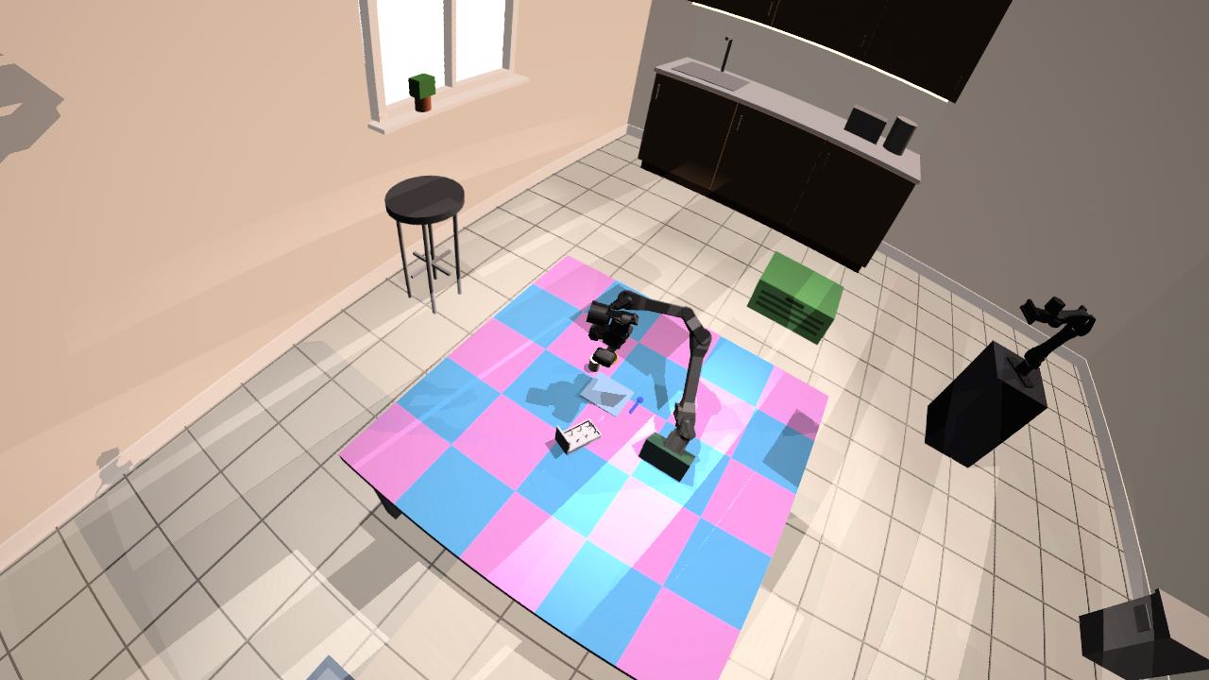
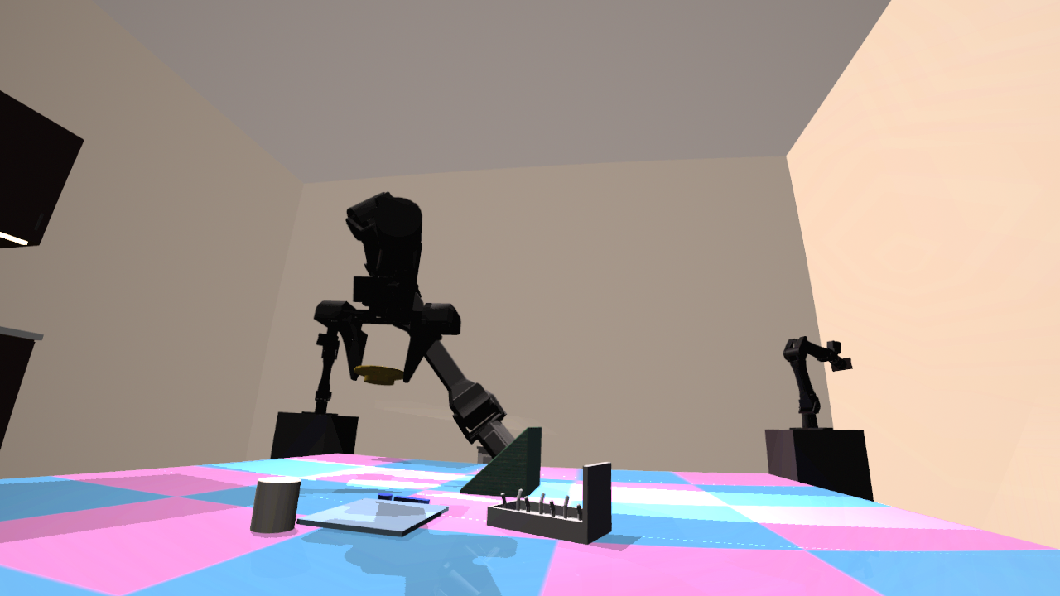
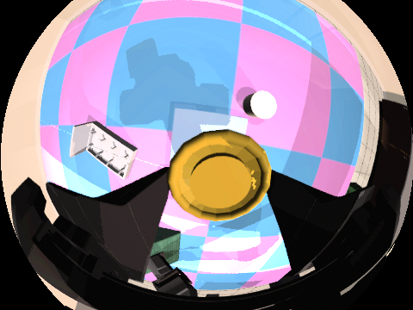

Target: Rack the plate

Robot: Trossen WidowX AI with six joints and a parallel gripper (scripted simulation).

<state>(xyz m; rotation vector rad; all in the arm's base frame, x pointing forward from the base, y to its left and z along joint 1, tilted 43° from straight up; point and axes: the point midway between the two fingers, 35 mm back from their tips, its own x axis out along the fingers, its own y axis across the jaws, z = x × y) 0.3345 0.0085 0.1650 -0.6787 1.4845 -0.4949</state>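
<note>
My gripper tip is 220 mm to the right of the dish rack, 140 mm above it and 50 mm past it. From my gripper tip the other things lie so: yellow plate (10 mm above); flat glassy board (170 mm below, 30 mm behind, 10 mm to the left); blue spoon (160 mm below, 140 mm behind, 20 mm to the right).
</note>
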